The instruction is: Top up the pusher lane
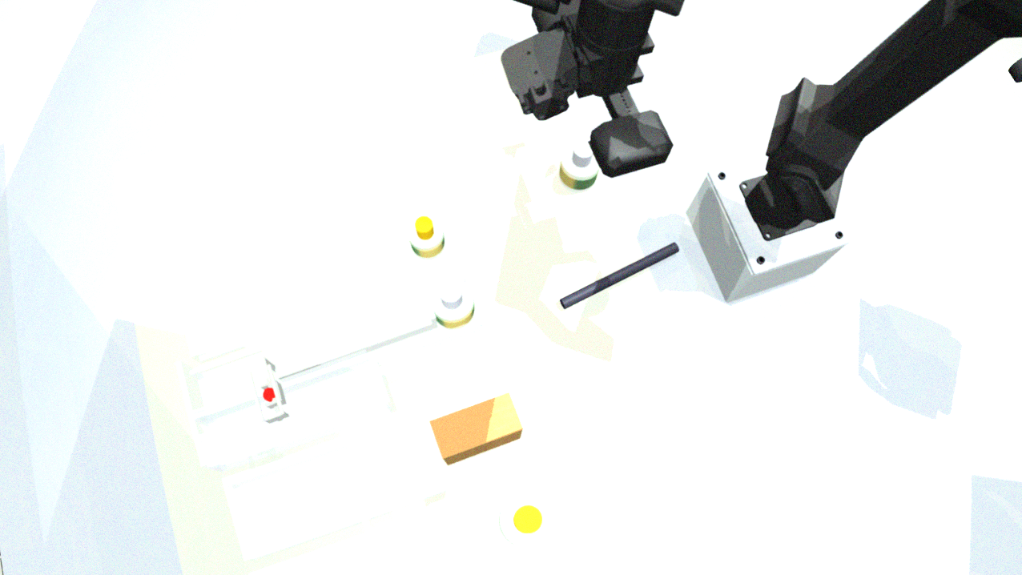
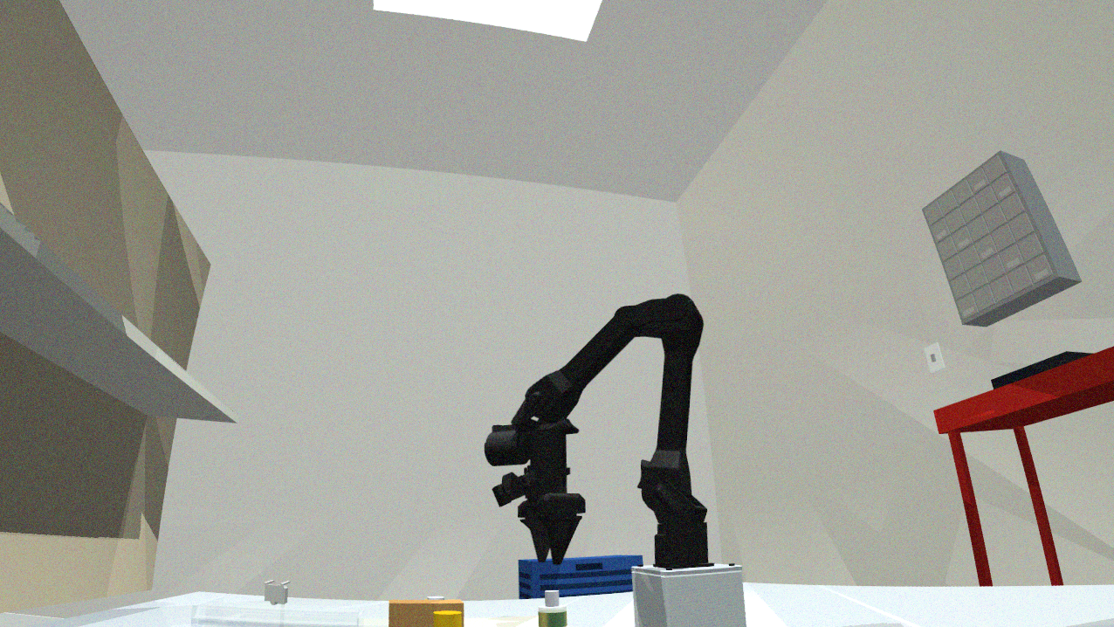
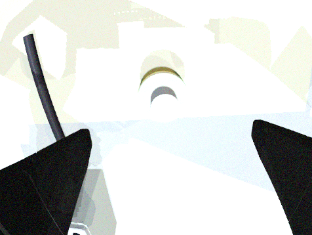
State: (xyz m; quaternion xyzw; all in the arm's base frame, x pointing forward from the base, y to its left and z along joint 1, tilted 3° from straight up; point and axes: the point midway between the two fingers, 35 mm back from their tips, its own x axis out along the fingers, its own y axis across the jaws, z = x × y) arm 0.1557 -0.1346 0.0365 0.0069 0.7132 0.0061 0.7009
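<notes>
My gripper tip is now 13 cm to the right of the dark rod and 10 cm above it. Round my gripper tip: clear sprung lane (33 cm ahead, 14 cm to the left, 8 cm below); red mark (36 cm ahead, 15 cm to the left, 3 cm below).
</notes>
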